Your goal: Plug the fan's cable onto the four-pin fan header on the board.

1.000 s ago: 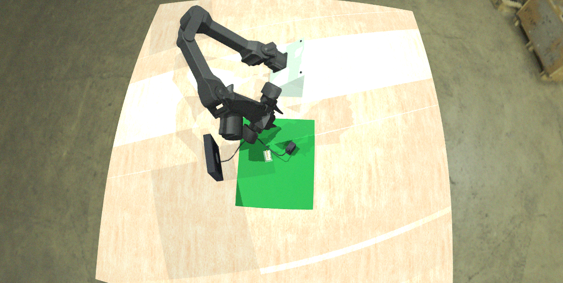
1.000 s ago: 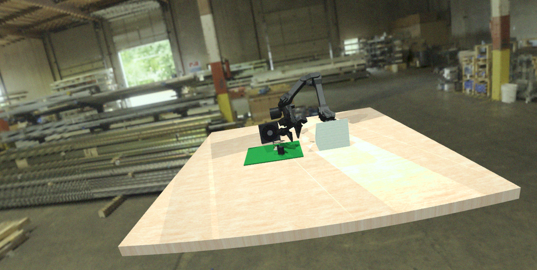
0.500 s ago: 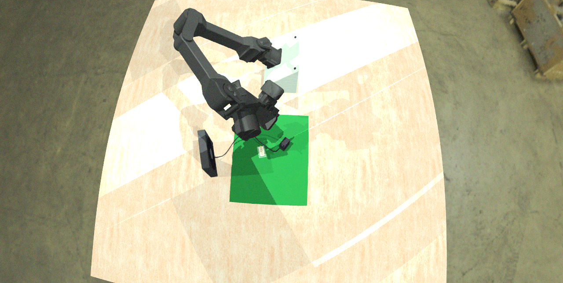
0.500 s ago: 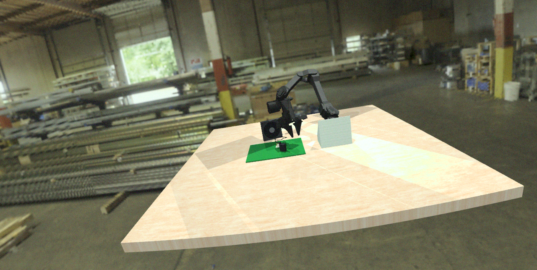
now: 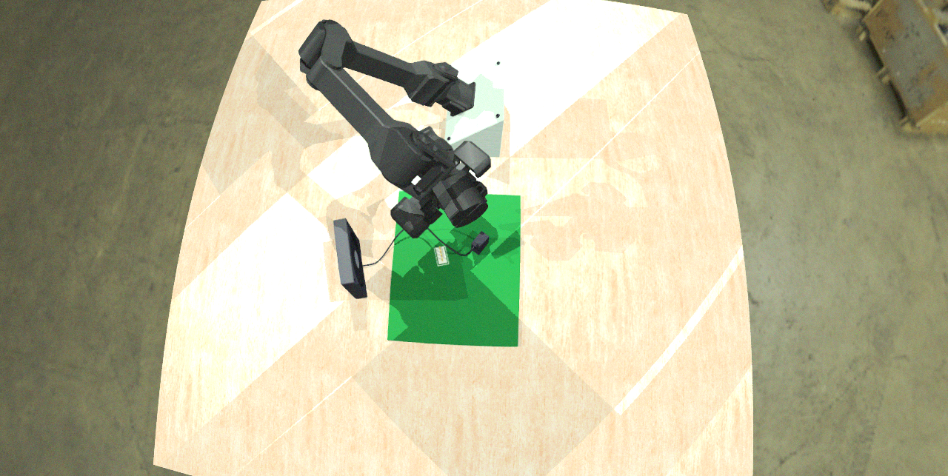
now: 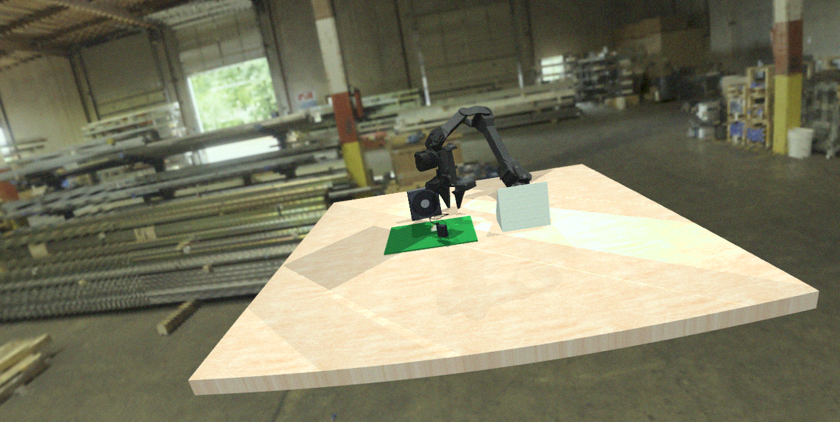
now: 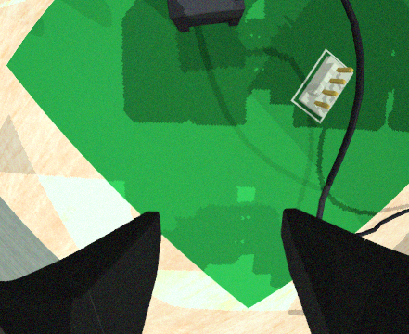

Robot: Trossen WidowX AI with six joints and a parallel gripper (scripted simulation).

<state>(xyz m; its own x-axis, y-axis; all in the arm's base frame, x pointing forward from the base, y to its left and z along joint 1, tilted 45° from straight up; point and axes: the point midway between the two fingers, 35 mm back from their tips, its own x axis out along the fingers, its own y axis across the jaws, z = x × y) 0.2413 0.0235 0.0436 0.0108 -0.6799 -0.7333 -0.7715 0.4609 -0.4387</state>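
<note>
The dark grey fan plug lies 5 cm ahead of my gripper tip, 7 cm to the left of it and 5 cm below it. Also, from my gripper tip: green board (9 cm ahead, 2 cm to the left, 9 cm below); then black fan (11 cm ahead, 16 cm to the right, 2 cm below); then white four-pin fan header (7 cm ahead, 7 cm below).
</note>
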